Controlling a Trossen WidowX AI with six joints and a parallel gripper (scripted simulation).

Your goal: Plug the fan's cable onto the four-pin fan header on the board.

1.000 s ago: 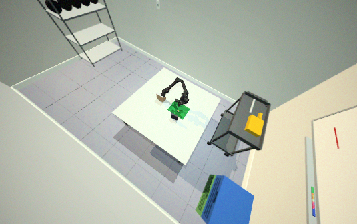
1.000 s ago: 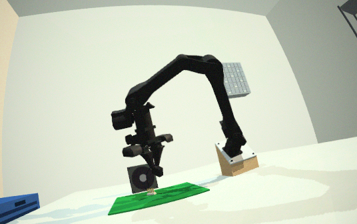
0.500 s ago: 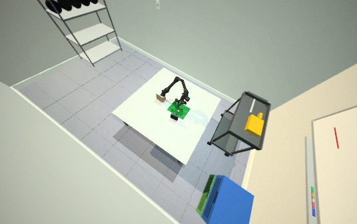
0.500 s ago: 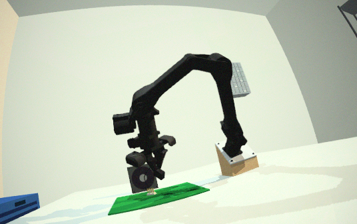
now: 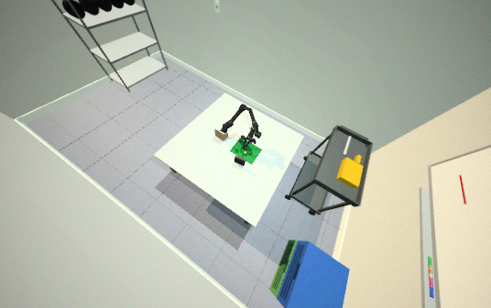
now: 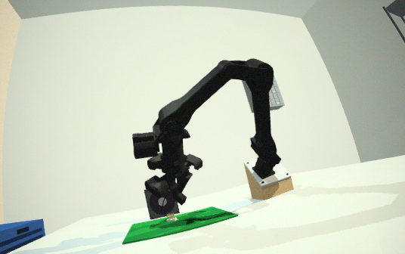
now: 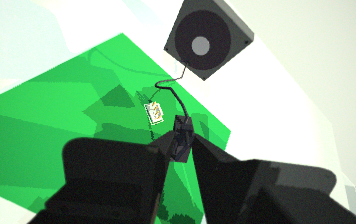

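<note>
The green board lies 10 cm below my gripper tip and 2 cm ahead of it. The rest, counted from my gripper tip: black square fan: 18 cm to the right, 4 cm ahead, 3 cm below; dark fan plug: 1 cm below; four-pin fan header: 9 cm below, 3 cm to the right, 3 cm ahead.
</note>
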